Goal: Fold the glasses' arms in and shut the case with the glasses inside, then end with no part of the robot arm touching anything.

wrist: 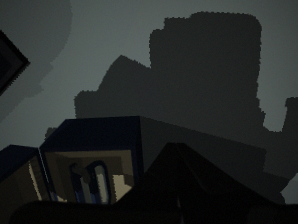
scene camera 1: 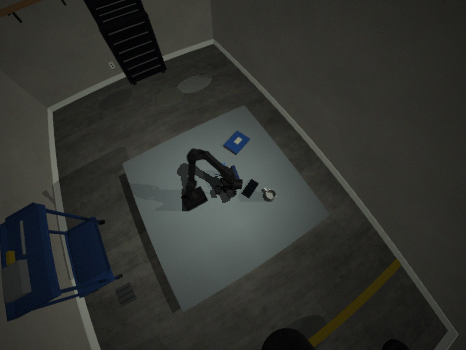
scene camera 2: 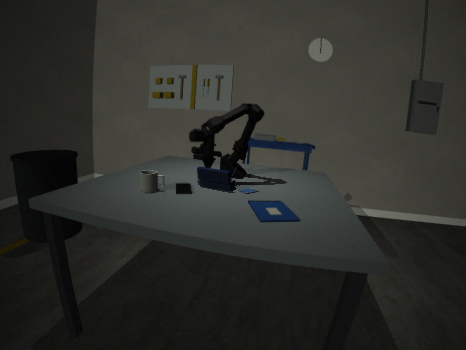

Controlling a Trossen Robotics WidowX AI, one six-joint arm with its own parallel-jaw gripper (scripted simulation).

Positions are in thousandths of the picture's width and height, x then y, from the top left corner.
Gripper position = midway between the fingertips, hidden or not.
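The gripper (wrist: 586, 676) shares the scene with a blue book (scene camera 2: 572, 604). In the wrist view the book is out of frame.
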